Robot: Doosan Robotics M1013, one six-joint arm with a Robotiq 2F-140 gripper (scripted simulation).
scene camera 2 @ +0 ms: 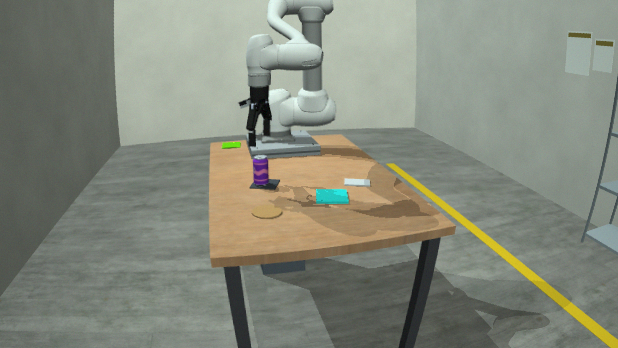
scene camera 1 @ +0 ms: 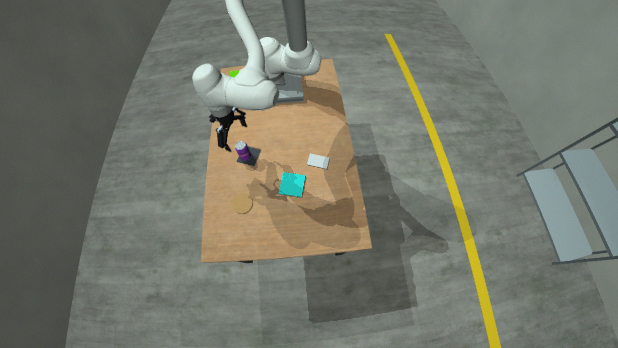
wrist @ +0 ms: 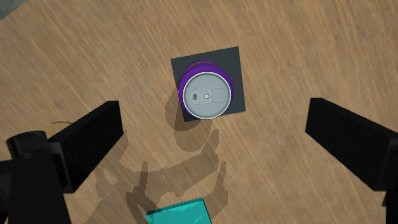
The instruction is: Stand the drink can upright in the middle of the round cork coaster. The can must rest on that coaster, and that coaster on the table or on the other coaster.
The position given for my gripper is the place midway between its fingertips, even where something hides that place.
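A dark square coaster (wrist: 228, 59) is visible to me from the wrist. That same view takes in my gripper (wrist: 213, 116), and I see my gripper (scene camera 2: 259, 140) from the scene camera as well.
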